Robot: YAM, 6 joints.
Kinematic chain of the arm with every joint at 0, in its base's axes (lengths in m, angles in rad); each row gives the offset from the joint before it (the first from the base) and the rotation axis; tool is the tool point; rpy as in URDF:
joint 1: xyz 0 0 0.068 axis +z
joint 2: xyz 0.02 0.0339 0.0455 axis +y
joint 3: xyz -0.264 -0.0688 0 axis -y
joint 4: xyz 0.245 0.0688 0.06 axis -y
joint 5: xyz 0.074 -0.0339 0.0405 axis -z
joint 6: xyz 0.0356 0 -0.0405 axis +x
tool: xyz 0 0 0 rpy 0 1.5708 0
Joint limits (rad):
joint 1: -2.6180..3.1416
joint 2: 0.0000..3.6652
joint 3: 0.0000..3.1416
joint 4: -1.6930..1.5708
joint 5: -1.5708..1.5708
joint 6: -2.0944..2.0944
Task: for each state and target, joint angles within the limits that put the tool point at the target. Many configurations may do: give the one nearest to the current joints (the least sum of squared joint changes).
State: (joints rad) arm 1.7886 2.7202 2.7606 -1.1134 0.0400 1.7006
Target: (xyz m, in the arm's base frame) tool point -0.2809 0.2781 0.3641
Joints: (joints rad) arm 2.3602 2.1301 2.4513 -1.6930 -0.0110 1.7006
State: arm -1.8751 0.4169 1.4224 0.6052 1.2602 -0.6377
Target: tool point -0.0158 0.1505 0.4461
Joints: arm -1.6987 0.0632 1.0206 0.5613 1.3681 -0.6377
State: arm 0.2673 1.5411 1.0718 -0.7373 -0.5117 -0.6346
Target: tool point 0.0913 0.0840 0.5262
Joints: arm 0.5799 0.9303 1.5895 -0.6249 -0.6046 -0.6346
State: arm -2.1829 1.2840 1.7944 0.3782 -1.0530 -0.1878
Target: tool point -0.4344 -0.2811 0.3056
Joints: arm -2.6180 2.1655 1.8178 0.3530 -0.8289 -0.1878
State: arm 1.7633 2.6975 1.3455 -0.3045 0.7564 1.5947
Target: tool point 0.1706 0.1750 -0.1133
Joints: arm 0.9072 2.7218 1.0360 -0.4179 0.8436 1.5947
